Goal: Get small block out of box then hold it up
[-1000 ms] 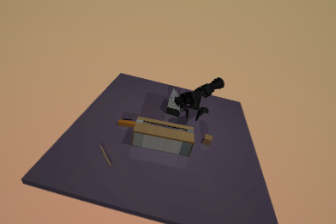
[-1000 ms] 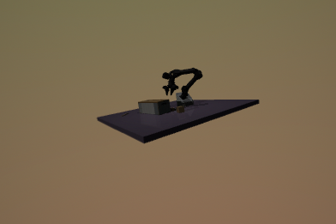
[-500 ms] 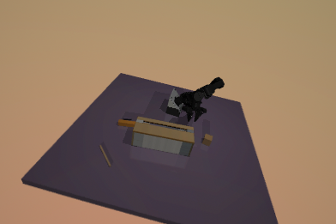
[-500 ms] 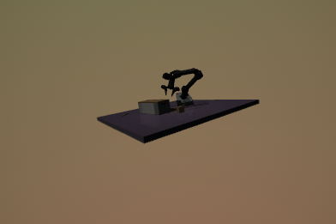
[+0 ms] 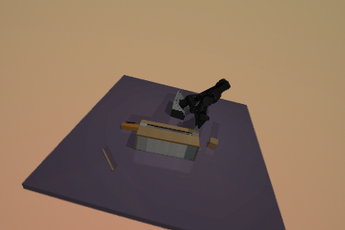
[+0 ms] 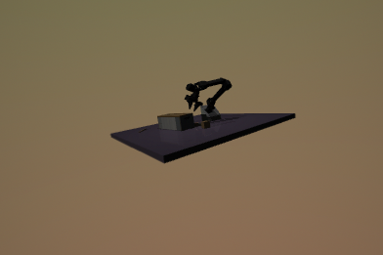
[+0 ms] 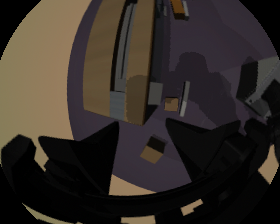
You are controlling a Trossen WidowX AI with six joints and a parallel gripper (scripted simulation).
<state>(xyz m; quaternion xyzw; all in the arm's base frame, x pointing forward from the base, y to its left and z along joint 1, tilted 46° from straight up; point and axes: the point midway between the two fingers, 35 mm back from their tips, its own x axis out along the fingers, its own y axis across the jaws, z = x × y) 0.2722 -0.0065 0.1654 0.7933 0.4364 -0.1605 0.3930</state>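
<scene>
Right now my gripper tip is 130 mm above the small brown block, 30 mm past it and 10 mm to the left of it. Also, from my gripper tip: thin tan stick 490 mm to the right, 270 mm ahead, 150 mm below; orange rod 390 mm to the right, 130 mm below, 30 mm behind.
</scene>
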